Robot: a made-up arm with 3 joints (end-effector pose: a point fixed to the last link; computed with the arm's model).
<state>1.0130 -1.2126 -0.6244</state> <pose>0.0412 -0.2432 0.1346 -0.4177 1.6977 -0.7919</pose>
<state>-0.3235 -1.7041 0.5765</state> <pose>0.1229 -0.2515 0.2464 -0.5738 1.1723 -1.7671</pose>
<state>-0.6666 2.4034 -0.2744</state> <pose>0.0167 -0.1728 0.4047 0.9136 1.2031 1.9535</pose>
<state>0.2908 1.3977 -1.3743</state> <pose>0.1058 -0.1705 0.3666 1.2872 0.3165 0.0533</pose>
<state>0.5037 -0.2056 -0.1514</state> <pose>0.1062 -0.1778 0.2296 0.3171 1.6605 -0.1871</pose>
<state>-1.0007 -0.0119 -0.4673</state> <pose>0.0506 -0.1198 0.2041 -0.9874 0.5636 0.0178</pose>
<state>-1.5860 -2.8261 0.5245</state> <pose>0.0328 -0.1284 0.3654 -0.2126 -1.3000 -1.9346</pose>
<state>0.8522 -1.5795 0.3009</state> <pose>0.0552 -0.2674 0.1520 -0.2394 2.3222 -1.2752</pose>
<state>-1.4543 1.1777 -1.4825</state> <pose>-0.0547 -0.0737 0.2019 -0.3508 0.0237 0.9306</pose>
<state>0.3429 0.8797 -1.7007</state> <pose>0.1294 -0.1473 0.3089 0.7751 0.1179 -0.3581</pose>
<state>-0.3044 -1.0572 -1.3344</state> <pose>0.1313 -0.2535 0.2133 -1.4125 -0.1317 -0.5380</pose>
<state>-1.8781 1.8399 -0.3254</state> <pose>-0.1181 -0.1134 0.2469 -0.8921 1.5207 1.3417</pose>
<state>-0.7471 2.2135 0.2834</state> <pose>0.0175 -0.1575 0.3960 0.3052 1.6125 2.2074</pose>
